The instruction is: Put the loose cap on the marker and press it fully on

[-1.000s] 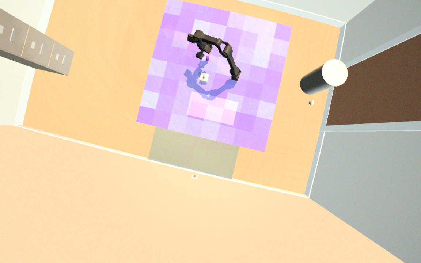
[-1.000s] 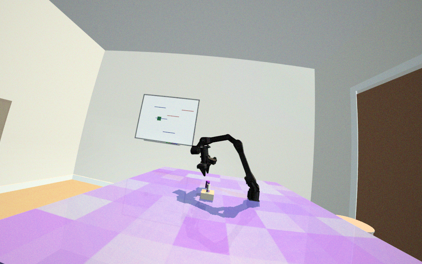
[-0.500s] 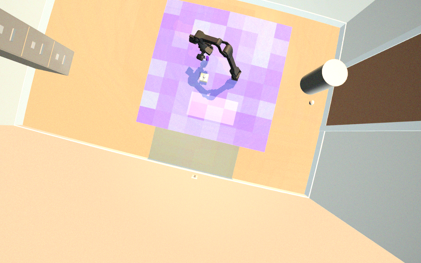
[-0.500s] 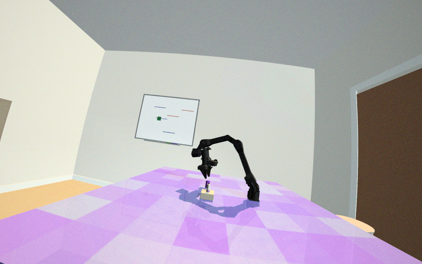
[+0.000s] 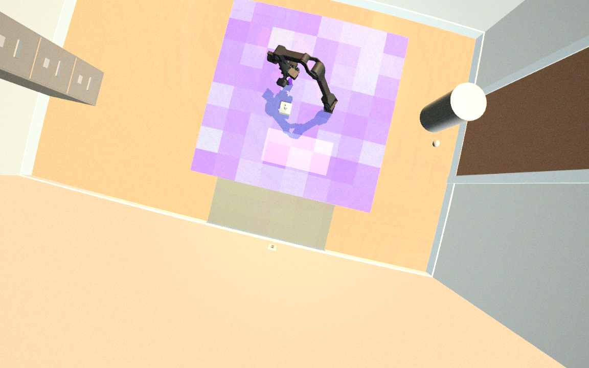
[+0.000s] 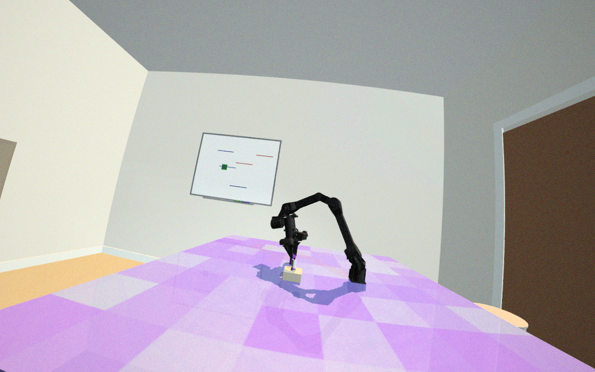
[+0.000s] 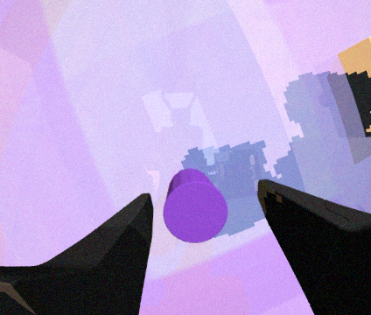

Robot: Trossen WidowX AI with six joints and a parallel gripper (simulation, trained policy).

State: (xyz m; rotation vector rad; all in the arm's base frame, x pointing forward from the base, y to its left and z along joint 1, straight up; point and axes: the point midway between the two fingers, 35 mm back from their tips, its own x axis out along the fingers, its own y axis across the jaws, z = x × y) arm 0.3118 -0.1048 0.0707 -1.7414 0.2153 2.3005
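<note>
Now: gripper tip 1 cm to the left of the purple cap and 1 cm above it. Also, from my gripper tip: holder block: 18 cm to the left, 2 cm below, 1 cm behind.
</note>
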